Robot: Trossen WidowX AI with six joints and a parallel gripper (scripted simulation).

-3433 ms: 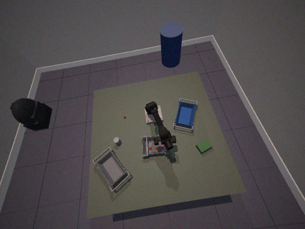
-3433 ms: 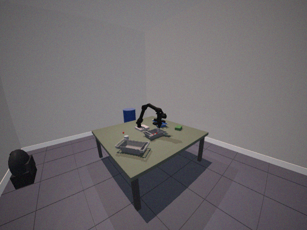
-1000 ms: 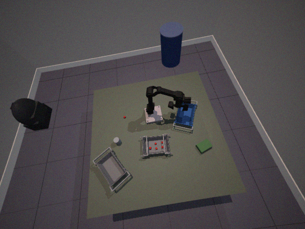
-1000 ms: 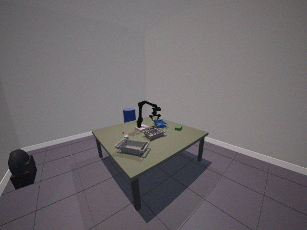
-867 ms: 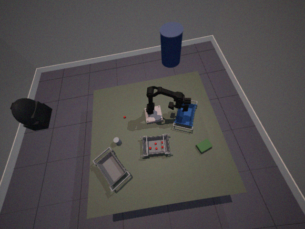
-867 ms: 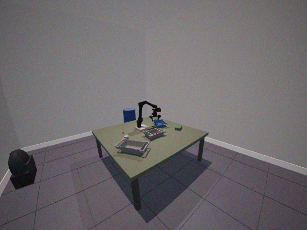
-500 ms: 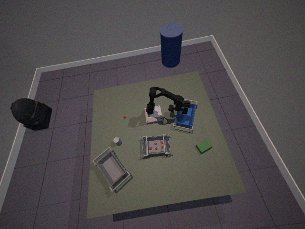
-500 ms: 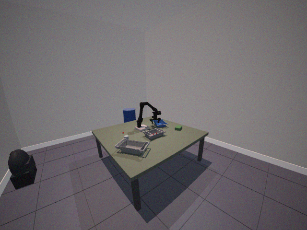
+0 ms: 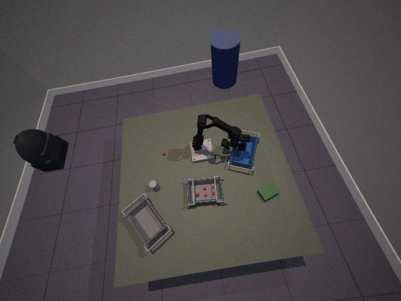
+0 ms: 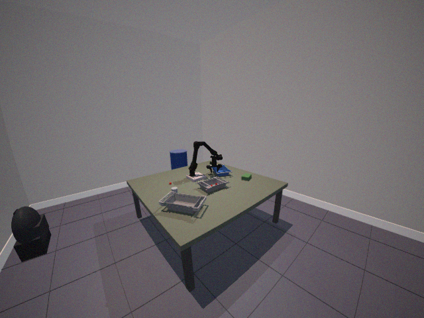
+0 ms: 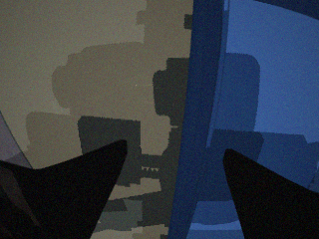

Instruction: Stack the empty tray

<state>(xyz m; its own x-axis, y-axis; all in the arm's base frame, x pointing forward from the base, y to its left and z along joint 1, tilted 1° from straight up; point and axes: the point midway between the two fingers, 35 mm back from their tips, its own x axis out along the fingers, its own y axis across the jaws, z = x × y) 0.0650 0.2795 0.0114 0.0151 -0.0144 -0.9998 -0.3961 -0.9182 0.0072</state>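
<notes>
Now: gripper tip 30 mm short of the blue tray, 70 mm to the right of it and 30 mm below it. Round my gripper tip: green block 370 mm ahead, 170 mm to the left, 10 mm above; red block 60 mm behind, 560 mm to the right.
</notes>
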